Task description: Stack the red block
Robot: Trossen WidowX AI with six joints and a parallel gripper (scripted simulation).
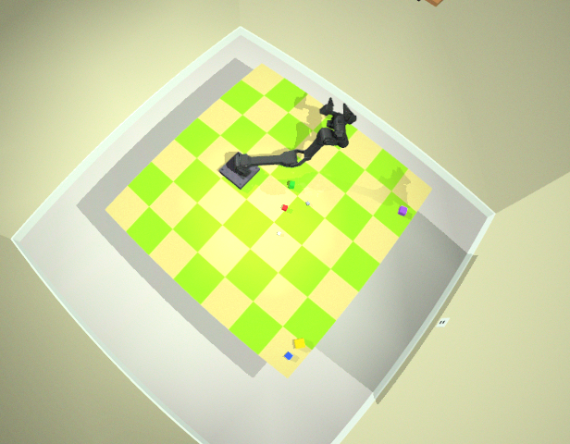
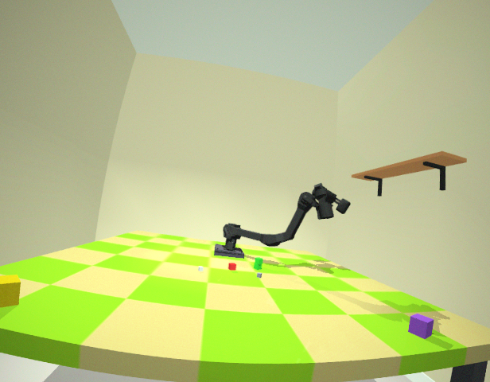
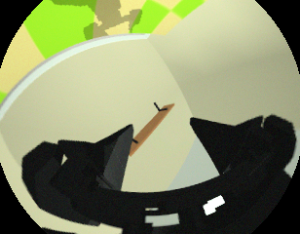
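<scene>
Now: the red block 48 cm to the right of my gripper tip, 34 cm below it and 13 cm ahead of it. From my gripper tip the other things lie so: blue block: 101 cm to the right, 64 cm ahead, 34 cm below; then yellow block: 93 cm to the right, 64 cm ahead, 33 cm below; then purple block: 60 cm ahead, 33 cm below, 5 cm to the right.
</scene>
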